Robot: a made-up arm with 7 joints. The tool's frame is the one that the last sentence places.
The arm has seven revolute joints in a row. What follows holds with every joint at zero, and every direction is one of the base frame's. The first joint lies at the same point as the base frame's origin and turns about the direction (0.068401, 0.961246, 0.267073), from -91.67 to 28.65 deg. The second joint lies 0.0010 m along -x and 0.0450 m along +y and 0.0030 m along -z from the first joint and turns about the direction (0.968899, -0.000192, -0.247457), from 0.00 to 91.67 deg. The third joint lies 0.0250 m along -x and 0.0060 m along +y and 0.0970 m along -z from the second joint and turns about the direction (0.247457, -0.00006, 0.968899), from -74.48 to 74.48 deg. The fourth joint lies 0.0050 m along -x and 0.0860 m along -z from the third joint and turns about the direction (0.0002, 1, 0.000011), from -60.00 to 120.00 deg. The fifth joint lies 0.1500 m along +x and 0.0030 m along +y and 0.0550 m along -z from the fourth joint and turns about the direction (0.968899, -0.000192, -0.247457), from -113.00 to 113.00 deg. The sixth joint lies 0.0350 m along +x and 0.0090 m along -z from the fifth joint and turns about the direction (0.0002, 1, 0.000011), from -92.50 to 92.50 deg. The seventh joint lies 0.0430 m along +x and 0.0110 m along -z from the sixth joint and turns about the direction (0.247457, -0.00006, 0.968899), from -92.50 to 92.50 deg. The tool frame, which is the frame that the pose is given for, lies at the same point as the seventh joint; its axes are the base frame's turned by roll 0.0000, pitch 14.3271 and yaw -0.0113 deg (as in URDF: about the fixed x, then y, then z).
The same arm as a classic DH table. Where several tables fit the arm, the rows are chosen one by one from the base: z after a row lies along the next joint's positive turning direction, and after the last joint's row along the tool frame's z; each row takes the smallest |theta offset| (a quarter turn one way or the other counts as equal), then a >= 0, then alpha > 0; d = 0 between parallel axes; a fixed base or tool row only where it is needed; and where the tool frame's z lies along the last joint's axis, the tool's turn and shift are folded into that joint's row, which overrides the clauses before.
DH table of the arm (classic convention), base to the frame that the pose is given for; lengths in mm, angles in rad. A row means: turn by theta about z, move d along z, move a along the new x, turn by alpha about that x. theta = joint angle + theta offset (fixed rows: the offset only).
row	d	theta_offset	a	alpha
base (fixed)	0	-0.071	0	-1.3004
joint 1	42.4	-1.3111	-15.4	-1.5708
joint 2	-0.5	1.2915	-6	1.5708
joint 3	-184.7	1.5708	16.4	-1.5708
joint 4	3	1.5708	16.2	1.5708
joint 5	195.1	0	0.1	-1.5708
joint 6	0	-1.5708	44.4	1.5708
joint 7	0	0	0	0
Joint limits (rad, base to tool): -1.5999..0.5 0..1.5999 -1.2999..1.2999 -1.0472..2.0944 -1.9722..1.9722 -1.6144..1.6144 -1.6144..1.6144

